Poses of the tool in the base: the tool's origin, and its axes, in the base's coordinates. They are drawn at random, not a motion.
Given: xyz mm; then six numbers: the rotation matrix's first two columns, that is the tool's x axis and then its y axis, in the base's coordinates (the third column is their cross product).
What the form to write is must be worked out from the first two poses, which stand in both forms.
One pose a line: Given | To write
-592 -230 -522 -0.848 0.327 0.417 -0.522 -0.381 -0.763 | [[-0.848 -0.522 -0.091 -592], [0.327 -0.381 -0.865 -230], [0.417 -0.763 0.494 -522], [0 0 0 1]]
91 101 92 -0.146 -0.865 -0.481 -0.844 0.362 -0.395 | [[-0.146 -0.844 0.516 91], [-0.865 0.362 0.348 101], [-0.481 -0.395 -0.783 92], [0 0 0 1]]
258 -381 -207 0.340 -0.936 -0.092 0.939 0.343 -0.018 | [[0.340 0.939 0.048 258], [-0.936 0.343 -0.080 -381], [-0.092 -0.018 0.996 -207], [0 0 0 1]]
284 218 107 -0.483 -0.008 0.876 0.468 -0.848 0.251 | [[-0.483 0.468 0.741 284], [-0.008 -0.848 0.531 218], [0.876 0.251 0.413 107], [0 0 0 1]]
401 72 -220 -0.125 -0.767 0.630 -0.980 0.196 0.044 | [[-0.125 -0.980 -0.157 401], [-0.767 0.196 -0.612 72], [0.630 0.044 -0.776 -220], [0 0 0 1]]
